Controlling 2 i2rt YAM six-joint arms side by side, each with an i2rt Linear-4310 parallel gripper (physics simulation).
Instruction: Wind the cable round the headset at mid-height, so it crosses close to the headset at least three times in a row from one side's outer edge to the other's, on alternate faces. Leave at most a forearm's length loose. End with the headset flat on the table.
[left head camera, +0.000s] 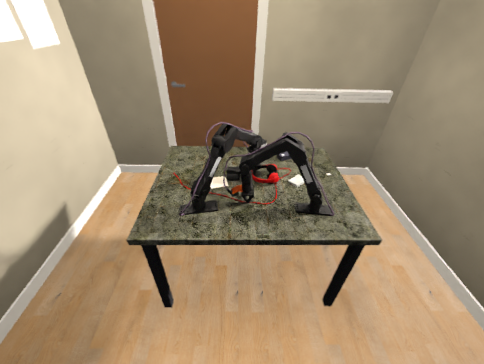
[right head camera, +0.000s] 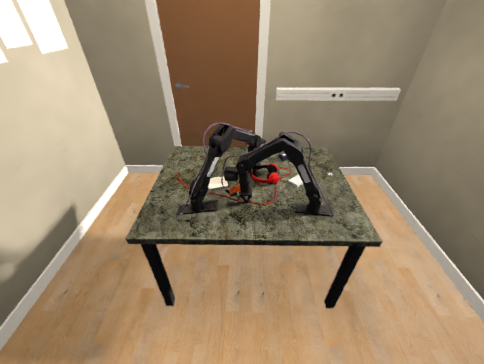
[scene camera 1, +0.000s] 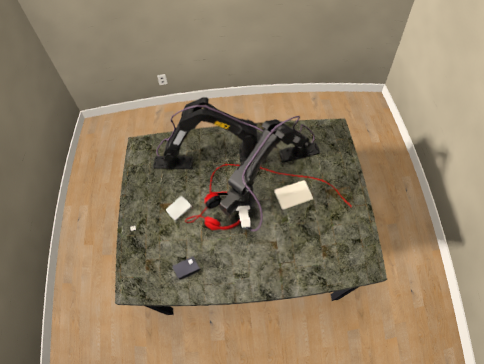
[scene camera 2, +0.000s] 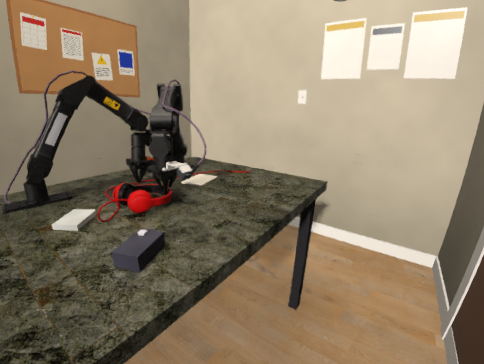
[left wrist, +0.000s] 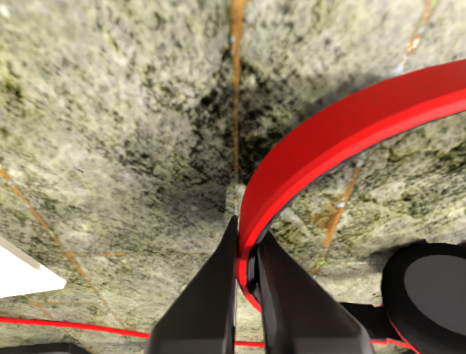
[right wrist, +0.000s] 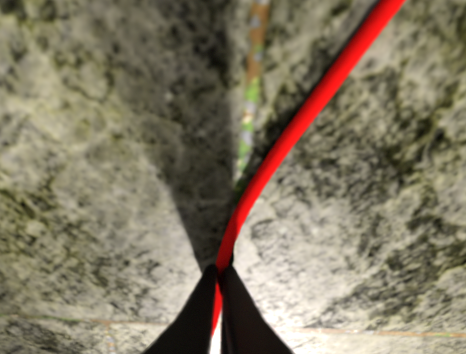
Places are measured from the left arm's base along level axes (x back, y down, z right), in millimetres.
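Pixels of known places: left gripper, between the fingertips: (left head camera: 252, 176) (right head camera: 252, 176) (scene camera 2: 165, 194) (left wrist: 246, 222); right gripper, between the fingertips: (left head camera: 247, 202) (right head camera: 246, 202) (scene camera 2: 139, 182) (right wrist: 219, 278); left arm's base, origin of its link: (left head camera: 199, 208) (right head camera: 197, 208) (scene camera 1: 299, 152); right arm's base, origin of its link: (left head camera: 313, 209) (right head camera: 313, 210) (scene camera 1: 172, 163) (scene camera 2: 39, 202).
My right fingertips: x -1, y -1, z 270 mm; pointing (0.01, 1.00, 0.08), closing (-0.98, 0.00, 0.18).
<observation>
For each thing: its top centre in the pictures, then the offset to it from my right fingertips. "*": a spot on its surface instead.
- red headset, centre of its top: (scene camera 2: 144, 183) (scene camera 1: 223, 206) (right head camera: 265, 168) (left head camera: 265, 168) dx -210, dy -72, dz +156 mm
- cable, a spot on its surface: (right wrist: 289, 140) * dx -24, dy -3, dz -51 mm
- cream pad, centre of its top: (scene camera 1: 293, 194) (scene camera 2: 200, 179) (left head camera: 214, 182) (right head camera: 214, 182) dx -209, dy -4, dz -163 mm
- white box, centre of its top: (scene camera 2: 75, 216) (scene camera 1: 178, 207) (right head camera: 298, 179) (left head camera: 297, 179) dx -134, dy -14, dz +352 mm
- dark box, centre of its top: (scene camera 2: 139, 239) (scene camera 1: 185, 266) (left head camera: 285, 153) dx -421, dy -40, dz +373 mm
- tiny white block, centre of its top: (scene camera 1: 132, 228) dx -175, dy -1, dz +589 mm
The red headset (left head camera: 273, 178) (scene camera 1: 212, 223) (scene camera 2: 140, 201) lies flat on the table, its black-lined headband (left wrist: 300, 155) curving through the left wrist view. My left gripper (left wrist: 246, 222) (scene camera 2: 166, 189) is shut on the headband, one fingertip on each side of it. The red cable (scene camera 1: 300, 175) (left wrist: 75, 325) makes a small loop beside the ear cups, bends round one side of the headset and trails away past the cream pad. I see no wrap round the headset; the arm hides part of it. My right gripper (right wrist: 219, 278) (scene camera 2: 139, 179) is shut on the cable (right wrist: 289, 140), low over the table.
In scene camera 1, a cream pad (scene camera 1: 293, 195) lies right of the headset, a white box (scene camera 1: 178, 208) left of it, and a dark box (scene camera 1: 183, 270) with a small white piece on top lies below. A tiny white block (scene camera 1: 133, 228) is near the left edge. The arms cross closely.
</observation>
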